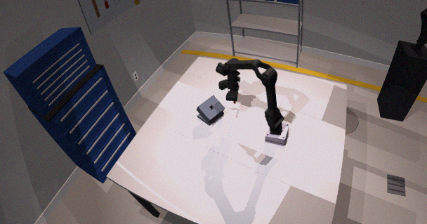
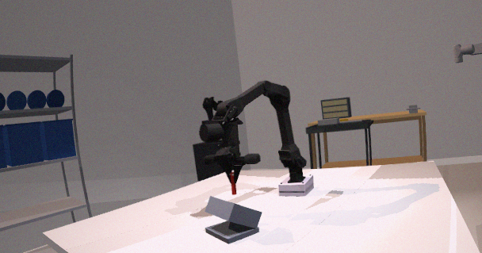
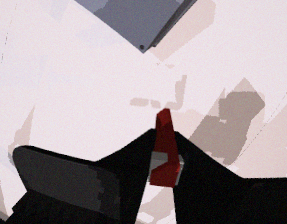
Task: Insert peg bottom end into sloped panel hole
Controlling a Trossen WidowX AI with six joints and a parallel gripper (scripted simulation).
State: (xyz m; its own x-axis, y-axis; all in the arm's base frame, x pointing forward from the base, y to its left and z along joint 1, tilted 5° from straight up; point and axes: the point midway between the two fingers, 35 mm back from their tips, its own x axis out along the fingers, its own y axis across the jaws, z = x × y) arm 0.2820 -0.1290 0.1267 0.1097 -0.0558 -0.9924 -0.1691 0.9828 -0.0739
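Now: gripper tip 14 cm short of the sloped panel, 7 cm to the right of it and 6 cm above it. Round my gripper tip: red peg: 2 cm above.
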